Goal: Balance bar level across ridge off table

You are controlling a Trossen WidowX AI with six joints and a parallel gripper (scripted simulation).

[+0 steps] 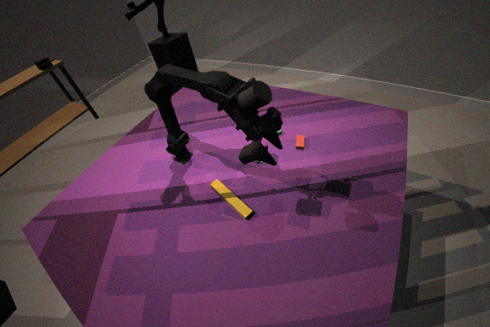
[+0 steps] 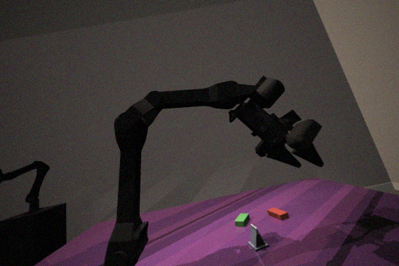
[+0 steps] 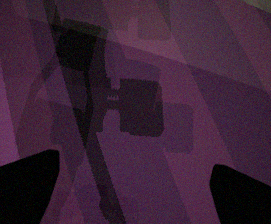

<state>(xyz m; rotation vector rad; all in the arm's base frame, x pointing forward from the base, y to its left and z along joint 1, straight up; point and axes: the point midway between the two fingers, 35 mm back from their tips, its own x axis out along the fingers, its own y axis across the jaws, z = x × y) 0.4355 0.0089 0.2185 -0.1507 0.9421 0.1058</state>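
Now: gripper tip 180 mm above the yellow bar, 150 mm past it and 100 mm to the left of it. Round my gripper tip: red block (250 mm to the left, 180 mm below, 20 mm behind); then green block (260 mm to the left, 180 mm below, 140 mm behind).
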